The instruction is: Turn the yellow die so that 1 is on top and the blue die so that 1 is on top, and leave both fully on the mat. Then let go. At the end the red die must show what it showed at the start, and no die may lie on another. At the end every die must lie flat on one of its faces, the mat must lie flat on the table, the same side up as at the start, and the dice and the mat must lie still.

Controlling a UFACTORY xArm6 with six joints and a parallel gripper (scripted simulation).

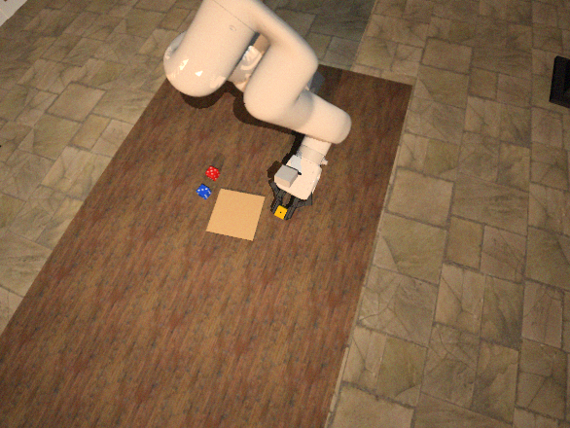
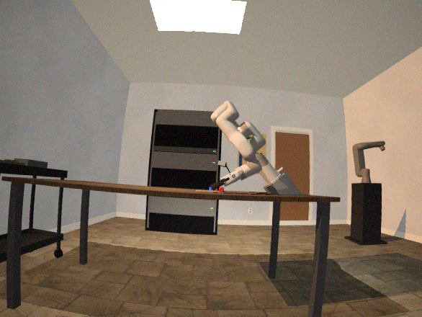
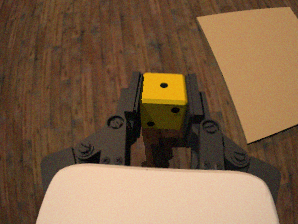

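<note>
Now: the tan mat 13 cm to the right of my hand, 5 cm ahead of it and 4 cm below it. Also, from my hand: yellow die 1 cm below, 1 cm ahead; red die 26 cm to the right, 3 cm behind, 2 cm below; blue die 25 cm to the right, 4 cm ahead, 2 cm below.
</note>
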